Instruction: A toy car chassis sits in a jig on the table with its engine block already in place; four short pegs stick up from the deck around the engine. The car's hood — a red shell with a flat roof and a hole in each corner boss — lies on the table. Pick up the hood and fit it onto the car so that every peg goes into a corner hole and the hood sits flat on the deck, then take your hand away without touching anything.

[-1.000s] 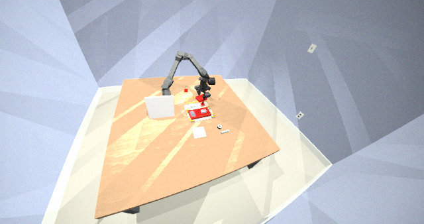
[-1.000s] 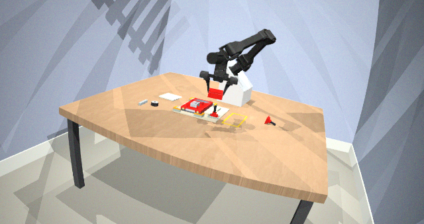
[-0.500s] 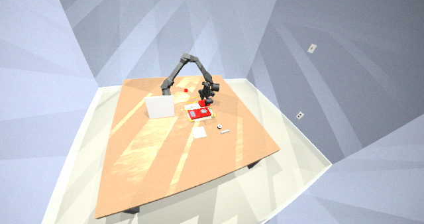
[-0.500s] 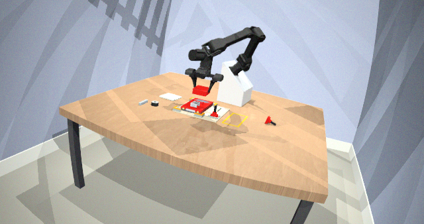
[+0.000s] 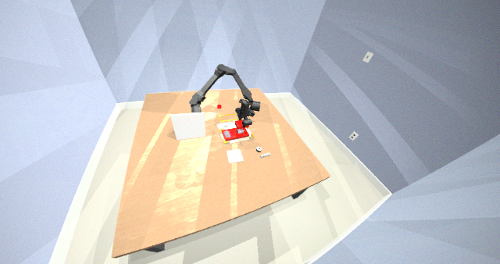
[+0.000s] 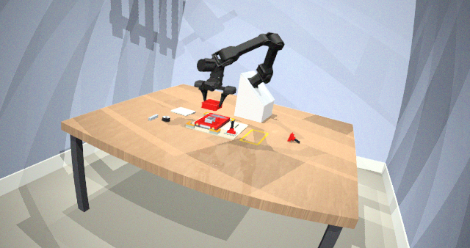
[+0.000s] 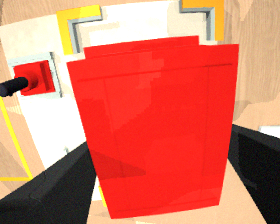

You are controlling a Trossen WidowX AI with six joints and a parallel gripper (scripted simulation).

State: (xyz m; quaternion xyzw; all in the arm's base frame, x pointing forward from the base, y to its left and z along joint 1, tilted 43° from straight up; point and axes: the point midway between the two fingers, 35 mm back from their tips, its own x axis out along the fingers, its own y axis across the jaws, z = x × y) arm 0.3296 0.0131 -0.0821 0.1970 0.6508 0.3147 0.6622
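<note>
Right now my gripper tip is 8 cm above the engine block and 1 cm past it. The rest, counted from my gripper tip: red hood 1 cm above.
</note>
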